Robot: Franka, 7 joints.
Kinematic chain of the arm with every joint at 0, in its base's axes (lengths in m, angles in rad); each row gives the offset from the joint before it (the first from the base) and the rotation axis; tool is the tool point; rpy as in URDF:
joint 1: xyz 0 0 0.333 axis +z
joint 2: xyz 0 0 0 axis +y
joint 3: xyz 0 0 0.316 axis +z
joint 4: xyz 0.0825 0 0 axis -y
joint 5: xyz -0.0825 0 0.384 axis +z
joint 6: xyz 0 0 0 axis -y
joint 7: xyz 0.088 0 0 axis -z
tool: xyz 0 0 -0.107 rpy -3.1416 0 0
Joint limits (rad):
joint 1: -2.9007..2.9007
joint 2: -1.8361..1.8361
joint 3: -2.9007..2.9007
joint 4: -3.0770..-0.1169
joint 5: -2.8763..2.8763
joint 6: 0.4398..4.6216
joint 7: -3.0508..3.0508
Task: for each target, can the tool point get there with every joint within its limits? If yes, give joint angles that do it. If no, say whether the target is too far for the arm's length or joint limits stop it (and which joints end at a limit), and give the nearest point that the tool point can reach.
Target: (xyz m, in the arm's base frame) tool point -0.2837 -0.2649 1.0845
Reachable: yes | joints 1.8421 -0.0303 2.0014 -0.7729 0.1260 2.5516 0.6052
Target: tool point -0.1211 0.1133 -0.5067
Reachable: no: joint limits stop it (at a limit: joint 2) | nearest point -0.1406 0.1315 -0.3530 | short by 0.156 m
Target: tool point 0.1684 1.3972 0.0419
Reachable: no: too far | nearest point 0.1005 0.8341 0.1592 | short by 0.579 m
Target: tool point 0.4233 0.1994 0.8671
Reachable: yes | joints -0.9853 0.6962 2.2919 -1.6443 0.7822 3.5621 0.9495
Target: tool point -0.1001 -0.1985 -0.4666
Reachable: no: joint limits stop it (at a limit: joint 2) | nearest point -0.1048 -0.2078 -0.3584 | short by 0.109 m
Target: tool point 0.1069 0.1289 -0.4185
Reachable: no: joint limits stop it (at a limit: joint 2) | nearest point 0.1154 0.1392 -0.3508 | short by 0.069 m
